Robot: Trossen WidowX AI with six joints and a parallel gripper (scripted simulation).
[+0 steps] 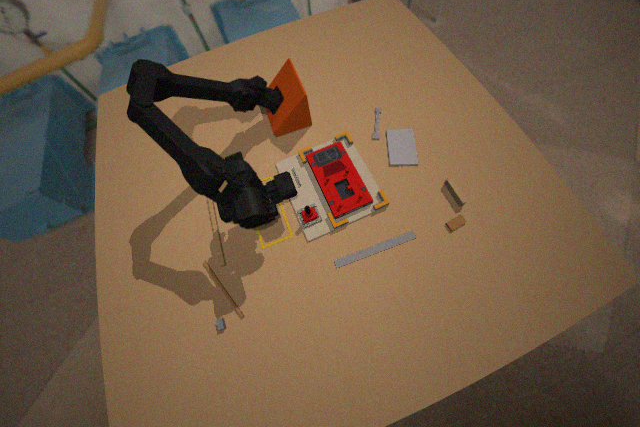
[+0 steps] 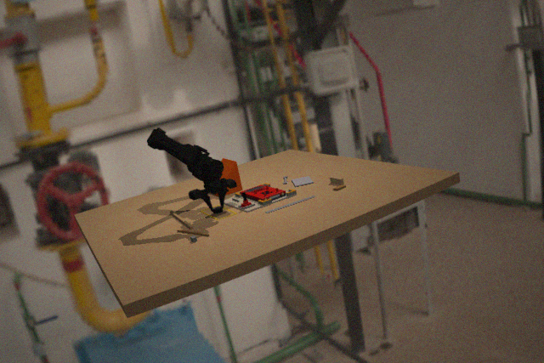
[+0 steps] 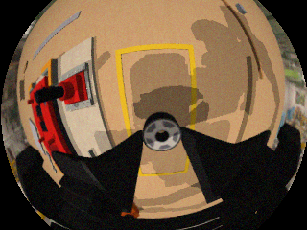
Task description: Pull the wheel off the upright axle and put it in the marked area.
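My gripper tip is right at the silver wheel. Also, from my gripper tip: upright axle 7 cm ahead, 10 cm to the left, 2 cm above; then grey bar 22 cm ahead, 20 cm to the left, 1 cm below; then grey plate 42 cm to the left, 1 cm below.
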